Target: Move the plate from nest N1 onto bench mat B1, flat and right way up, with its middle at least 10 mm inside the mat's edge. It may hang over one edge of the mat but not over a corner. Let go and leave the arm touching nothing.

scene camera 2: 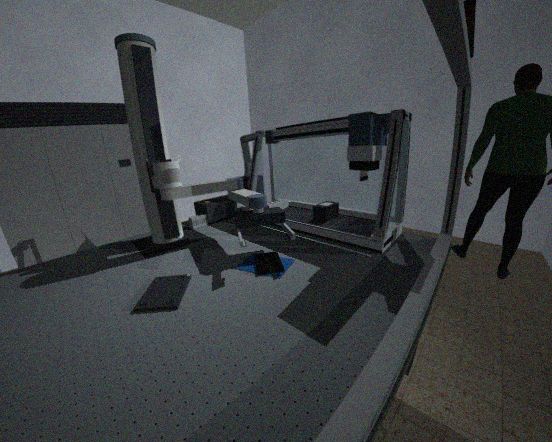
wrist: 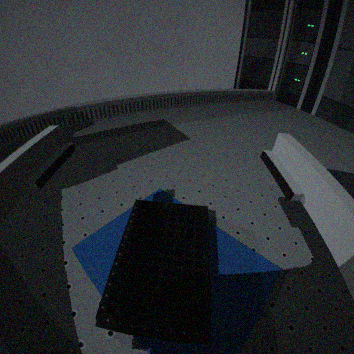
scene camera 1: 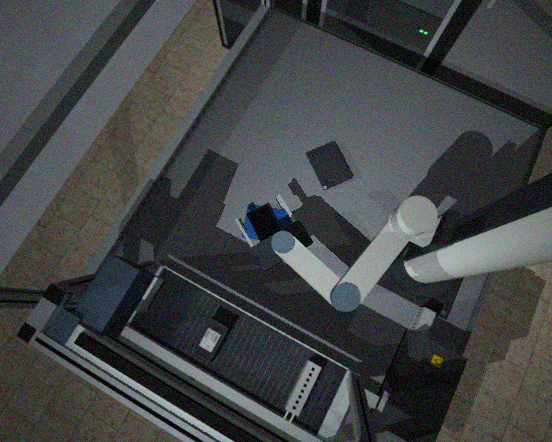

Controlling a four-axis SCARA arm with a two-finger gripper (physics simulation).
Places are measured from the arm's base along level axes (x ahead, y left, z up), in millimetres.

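Pixels of known places: gripper, fingertip midpoint: (scene camera 2: 268,240) (wrist: 165,137) (scene camera 1: 257,207); arm's base at its link origin: (scene camera 2: 169,241) (scene camera 1: 422,262).
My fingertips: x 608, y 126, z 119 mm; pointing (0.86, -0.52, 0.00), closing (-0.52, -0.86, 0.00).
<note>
For each thing: its top centre in the pictures, then the offset to it from my fingertips. Level surfaces: height alone.
- black plate at its top centre: (wrist: 162,255) (scene camera 2: 268,260) (scene camera 1: 264,223) 35 mm back, 22 mm left, 89 mm down
- blue mat at its surface level: 104 mm down
- dark rectangular slab at its top centre: (scene camera 2: 164,289) (scene camera 1: 329,164) 141 mm back, 298 mm right, 94 mm down
The black plate (scene camera 1: 262,221) (scene camera 2: 269,263) (wrist: 162,270) lies on the blue mat (scene camera 1: 249,229) (scene camera 2: 288,264) (wrist: 97,252), turned at an angle to it. It looks flat. In the wrist view its lower left corner reaches past one mat edge, and blue shows on several sides. Its top face is too dark to read. My gripper (scene camera 1: 264,219) (scene camera 2: 268,240) (wrist: 165,137) is open and empty, above the plate, with its fingers spread wide on either side and apart from it. I cannot make out which part is nest N1.
A dark rectangular slab (scene camera 1: 330,165) (scene camera 2: 161,294) lies on the table beside the mat. A framed machine with a blue head (scene camera 1: 107,295) (scene camera 2: 367,131) stands on the other side. The arm's column (scene camera 1: 490,245) (scene camera 2: 144,100) rises from the table. A person (scene camera 2: 522,135) stands outside the bench.
</note>
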